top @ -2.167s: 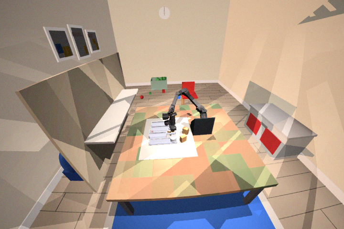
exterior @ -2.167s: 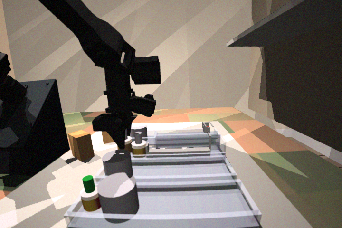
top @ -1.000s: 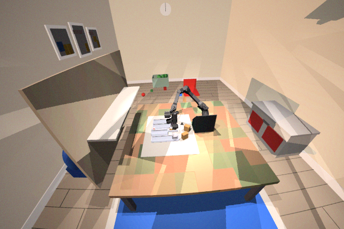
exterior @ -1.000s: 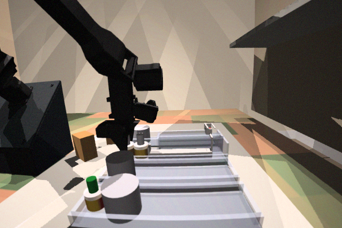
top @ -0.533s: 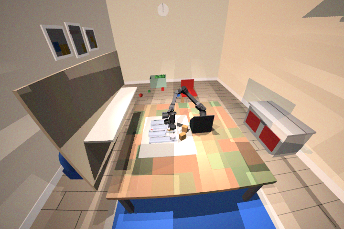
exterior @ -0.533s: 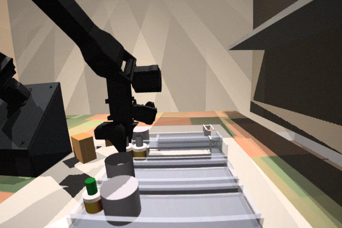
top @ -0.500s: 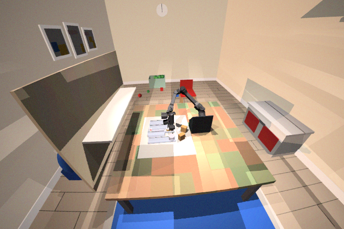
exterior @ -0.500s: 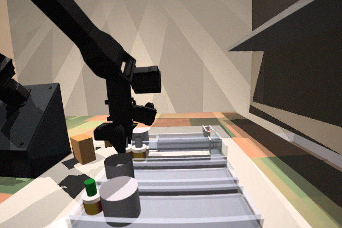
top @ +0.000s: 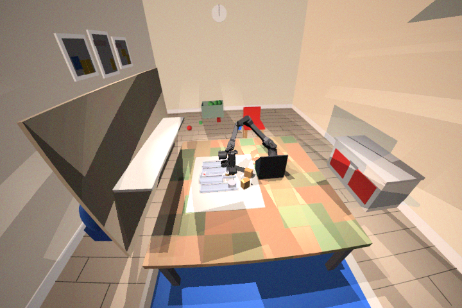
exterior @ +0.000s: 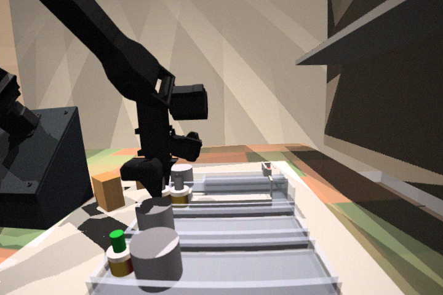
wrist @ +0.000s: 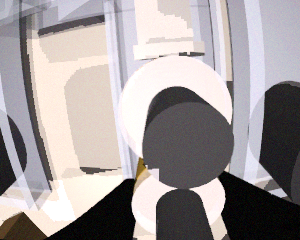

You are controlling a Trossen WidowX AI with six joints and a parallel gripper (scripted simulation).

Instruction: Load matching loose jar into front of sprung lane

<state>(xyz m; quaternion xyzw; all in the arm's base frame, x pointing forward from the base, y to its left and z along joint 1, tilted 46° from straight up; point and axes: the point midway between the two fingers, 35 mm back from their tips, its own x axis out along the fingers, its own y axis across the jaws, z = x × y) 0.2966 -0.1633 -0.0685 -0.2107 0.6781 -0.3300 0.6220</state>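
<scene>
My gripper tip is now 150 mm short of the pusher plate, 20 mm below it and 10 mm to the right of it. From my gripper tip the other things lie so: clear lane 150 mm ahead, 10 mm to the left, 10 mm below.
</scene>
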